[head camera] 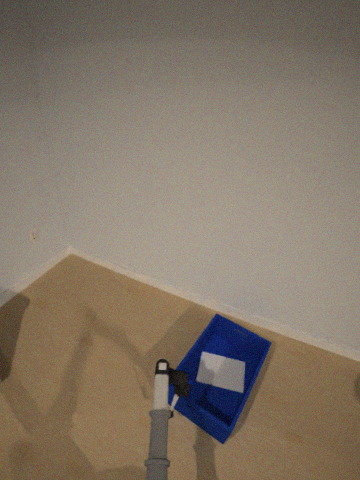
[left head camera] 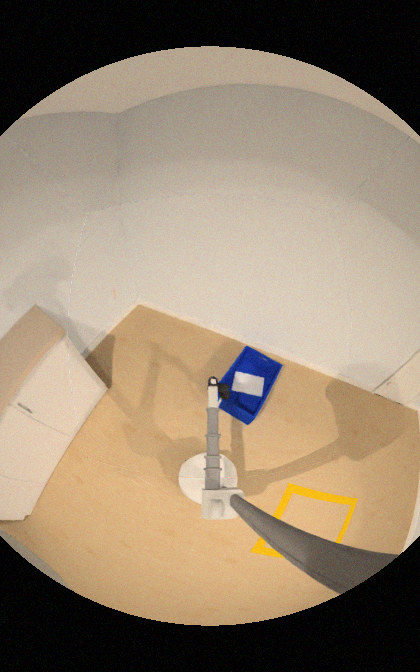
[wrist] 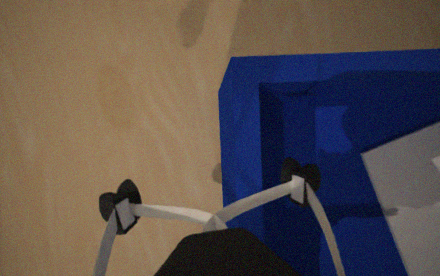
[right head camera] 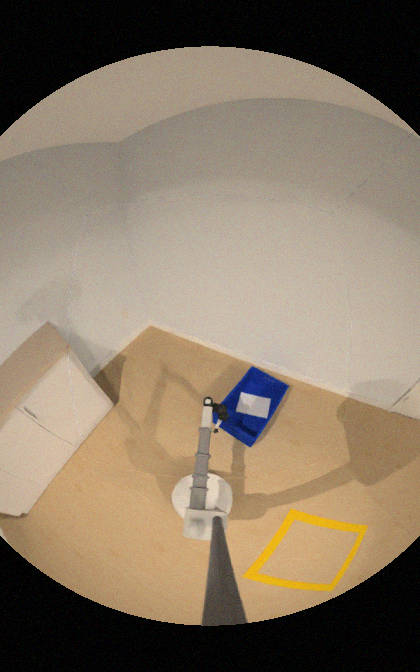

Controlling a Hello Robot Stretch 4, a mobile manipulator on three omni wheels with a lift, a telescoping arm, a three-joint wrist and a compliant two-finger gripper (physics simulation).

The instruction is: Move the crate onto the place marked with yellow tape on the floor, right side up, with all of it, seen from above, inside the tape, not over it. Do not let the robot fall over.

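Frame: origin at the robot's base, x left, y ahead, z down, level; centimetres.
Seen in the pictures: gripper, between the fingertips: (head camera: 177,403) (wrist: 211,184).
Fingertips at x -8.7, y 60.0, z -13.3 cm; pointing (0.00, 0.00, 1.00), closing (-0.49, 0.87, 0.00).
Offsets run from my fingertips to a thing's top centre.
The blue crate @[dy +20.5, dx -26.1, dz -5.9 cm] (head camera: 220,402) (left head camera: 257,362) (right head camera: 262,382) (wrist: 240,125) stands upright on the floor near the wall, its open top up. A pale sheet @[dy +25.0, dx -29.5, dz +13.5 cm] (head camera: 221,372) (left head camera: 248,383) (right head camera: 254,405) (wrist: 410,190) shows inside it. My gripper (wrist: 211,184) (right head camera: 217,427) is open and holds nothing. In the wrist view one fingertip shows over the floor and the other over the crate's inside, with a side wall between them; their height above the rim is unclear. The yellow tape outline (left head camera: 322,494) (right head camera: 327,523) is on the floor at the lower right, apart from the crate, and my mast partly hides it in the left head view.
The wall (head camera: 200,200) runs close behind the crate. A pale cabinet (left head camera: 50,425) (right head camera: 60,415) stands on the left. My round white base (left head camera: 190,480) (right head camera: 182,500) is between the cabinet and the tape. Part of a pale object (right head camera: 411,402) shows at the right edge.
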